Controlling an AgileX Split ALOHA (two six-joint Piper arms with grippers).
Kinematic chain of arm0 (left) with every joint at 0, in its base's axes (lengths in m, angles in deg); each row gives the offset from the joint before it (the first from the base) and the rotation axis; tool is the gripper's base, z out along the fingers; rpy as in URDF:
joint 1: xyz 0 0 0.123 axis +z
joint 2: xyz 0 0 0 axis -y
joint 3: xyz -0.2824 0 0.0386 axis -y
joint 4: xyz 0.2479 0 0.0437 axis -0.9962 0 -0.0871
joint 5: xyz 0 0 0 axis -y
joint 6: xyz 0.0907 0 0.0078 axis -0.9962 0 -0.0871
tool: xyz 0 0 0 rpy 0 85 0
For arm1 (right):
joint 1: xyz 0 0 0.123 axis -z
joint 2: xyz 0 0 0 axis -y
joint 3: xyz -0.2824 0 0.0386 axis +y
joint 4: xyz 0.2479 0 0.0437 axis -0.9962 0 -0.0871
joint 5: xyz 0 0 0 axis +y
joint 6: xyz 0.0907 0 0.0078 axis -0.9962 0 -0.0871
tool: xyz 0 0 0 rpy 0 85 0
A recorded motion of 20 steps. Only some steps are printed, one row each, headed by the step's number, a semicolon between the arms.
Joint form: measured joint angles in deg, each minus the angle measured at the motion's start. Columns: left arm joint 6, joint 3, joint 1, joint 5, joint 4, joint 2; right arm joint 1, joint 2, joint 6, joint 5, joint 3, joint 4.
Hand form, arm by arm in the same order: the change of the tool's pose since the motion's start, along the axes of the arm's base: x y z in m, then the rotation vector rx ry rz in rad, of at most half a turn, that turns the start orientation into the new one. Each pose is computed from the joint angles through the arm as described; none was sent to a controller.
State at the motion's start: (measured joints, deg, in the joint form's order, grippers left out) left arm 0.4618 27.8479 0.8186 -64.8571 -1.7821 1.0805; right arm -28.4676 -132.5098 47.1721 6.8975 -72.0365 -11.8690
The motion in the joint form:
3: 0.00 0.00 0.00 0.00 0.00 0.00; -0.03 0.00 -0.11 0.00 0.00 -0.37
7: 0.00 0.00 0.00 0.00 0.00 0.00; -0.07 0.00 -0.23 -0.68 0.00 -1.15
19: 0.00 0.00 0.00 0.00 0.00 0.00; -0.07 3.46 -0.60 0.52 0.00 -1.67
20: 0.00 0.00 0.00 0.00 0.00 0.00; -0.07 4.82 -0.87 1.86 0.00 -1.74
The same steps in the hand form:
3: 0.0000 0.0000 0.0000 0.0000 0.0000 0.0000; -0.0001 0.0003 0.0000 0.0040 0.0022 -0.0065
7: 0.0000 0.0000 0.0000 0.0000 0.0000 0.0000; 0.0006 0.0009 0.0005 0.0153 -0.0048 -0.0203
19: 0.0000 0.0000 0.0000 0.0000 0.0000 0.0000; 0.0032 0.0029 0.0253 0.0455 -0.0336 -0.0302
20: 0.0000 0.0000 0.0000 0.0000 0.0000 0.0000; 0.0027 0.0032 0.0343 0.0524 -0.0307 -0.0320

